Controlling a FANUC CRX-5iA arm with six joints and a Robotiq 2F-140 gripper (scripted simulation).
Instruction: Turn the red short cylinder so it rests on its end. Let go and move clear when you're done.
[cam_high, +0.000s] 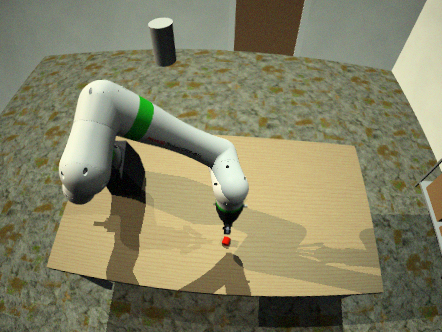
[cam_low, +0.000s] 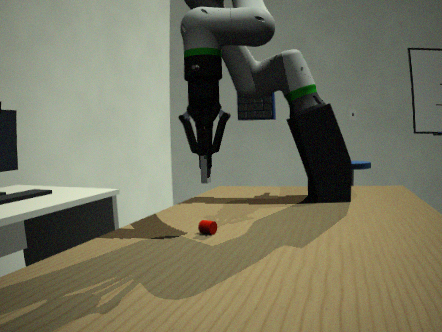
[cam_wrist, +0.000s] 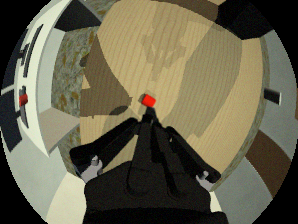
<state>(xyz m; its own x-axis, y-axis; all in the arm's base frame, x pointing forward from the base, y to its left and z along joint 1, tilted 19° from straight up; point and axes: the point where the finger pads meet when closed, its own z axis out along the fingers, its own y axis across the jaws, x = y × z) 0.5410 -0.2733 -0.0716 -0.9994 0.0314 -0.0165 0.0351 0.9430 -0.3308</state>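
Now: hand 14 cm above the red short cylinder.
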